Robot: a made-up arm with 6 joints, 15 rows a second.
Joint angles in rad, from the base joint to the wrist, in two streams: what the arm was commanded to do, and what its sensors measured. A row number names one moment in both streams.
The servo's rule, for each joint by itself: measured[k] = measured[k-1] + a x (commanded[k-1-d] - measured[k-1]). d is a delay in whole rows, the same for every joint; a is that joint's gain. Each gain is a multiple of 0.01, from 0.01 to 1. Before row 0 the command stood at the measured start. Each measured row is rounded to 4 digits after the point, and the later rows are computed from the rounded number. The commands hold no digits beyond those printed.
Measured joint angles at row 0:
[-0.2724, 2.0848, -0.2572, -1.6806, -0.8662, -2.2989]
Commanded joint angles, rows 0 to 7:
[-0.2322, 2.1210, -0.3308, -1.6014, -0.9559, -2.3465]
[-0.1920, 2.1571, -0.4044, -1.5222, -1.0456, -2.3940]
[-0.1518, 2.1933, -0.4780, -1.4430, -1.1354, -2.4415]
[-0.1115, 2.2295, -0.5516, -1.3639, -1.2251, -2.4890]
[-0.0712, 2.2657, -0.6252, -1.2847, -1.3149, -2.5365]
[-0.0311, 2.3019, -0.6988, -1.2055, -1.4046, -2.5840]
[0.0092, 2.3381, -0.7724, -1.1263, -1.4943, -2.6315]
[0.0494, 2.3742, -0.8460, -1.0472, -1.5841, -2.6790]
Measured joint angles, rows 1 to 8:
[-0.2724, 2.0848, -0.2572, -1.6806, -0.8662, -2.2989]
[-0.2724, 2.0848, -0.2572, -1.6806, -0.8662, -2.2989]
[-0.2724, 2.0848, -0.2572, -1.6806, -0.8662, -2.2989]
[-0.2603, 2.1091, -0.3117, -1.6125, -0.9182, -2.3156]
[-0.2398, 2.1413, -0.3803, -1.5348, -0.9921, -2.3430]
[-0.2134, 2.1761, -0.4526, -1.4559, -1.0752, -2.3775]
[-0.1828, 2.2119, -0.5259, -1.3768, -1.1621, -2.4165]
[-0.1493, 2.2479, -0.5994, -1.2976, -1.2507, -2.4585]
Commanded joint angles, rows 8 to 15:
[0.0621, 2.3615, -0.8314, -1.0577, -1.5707, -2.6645]
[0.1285, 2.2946, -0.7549, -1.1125, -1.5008, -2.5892]
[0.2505, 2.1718, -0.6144, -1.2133, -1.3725, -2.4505]
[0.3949, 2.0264, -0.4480, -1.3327, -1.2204, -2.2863]
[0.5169, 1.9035, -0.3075, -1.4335, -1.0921, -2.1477]
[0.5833, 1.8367, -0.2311, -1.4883, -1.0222, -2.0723]
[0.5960, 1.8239, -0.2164, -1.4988, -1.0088, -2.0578]
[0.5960, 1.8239, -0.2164, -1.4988, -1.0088, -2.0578]
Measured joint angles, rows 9 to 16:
[-0.1138, 2.2841, -0.6730, -1.2184, -1.3400, -2.5024]
[-0.0769, 2.3203, -0.7466, -1.1392, -1.4295, -2.5476]
[-0.0390, 2.3564, -0.8202, -1.0601, -1.5192, -2.5936]
[-0.0087, 2.3598, -0.8285, -1.0580, -1.5491, -2.6184]
[0.0325, 2.3161, -0.7740, -1.1049, -1.5211, -2.6082]
[0.0979, 2.2194, -0.6559, -1.1981, -1.4349, -2.5530]
[0.1870, 2.0901, -0.5021, -1.3139, -1.3105, -2.4597]
[0.2860, 1.9651, -0.3581, -1.4168, -1.1838, -2.3505]

